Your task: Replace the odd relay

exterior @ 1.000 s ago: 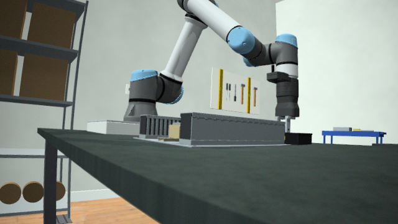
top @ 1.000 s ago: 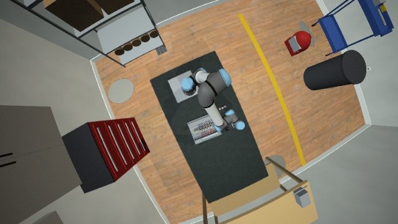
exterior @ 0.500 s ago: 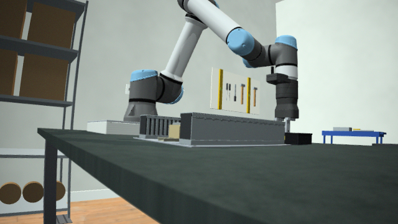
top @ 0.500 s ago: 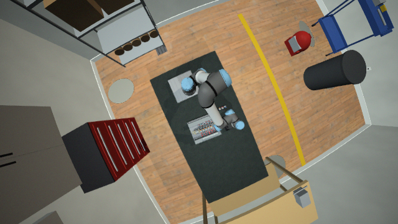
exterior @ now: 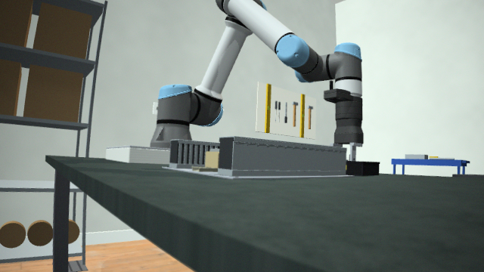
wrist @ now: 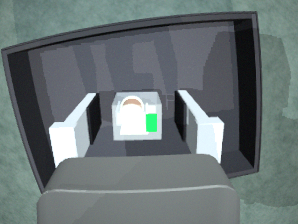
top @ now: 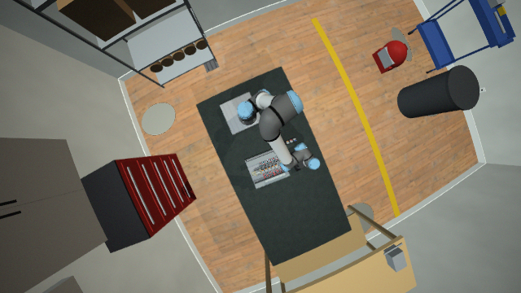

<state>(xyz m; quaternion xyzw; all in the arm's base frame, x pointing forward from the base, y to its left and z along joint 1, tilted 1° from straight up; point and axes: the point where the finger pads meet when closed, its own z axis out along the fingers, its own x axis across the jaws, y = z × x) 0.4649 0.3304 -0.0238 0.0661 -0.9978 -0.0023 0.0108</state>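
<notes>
Now: the white relay 10 mm below my hand. Also, from my hand: tray 20 mm below; panel 10 mm ahead, 270 mm to the right, 30 mm below.
</notes>
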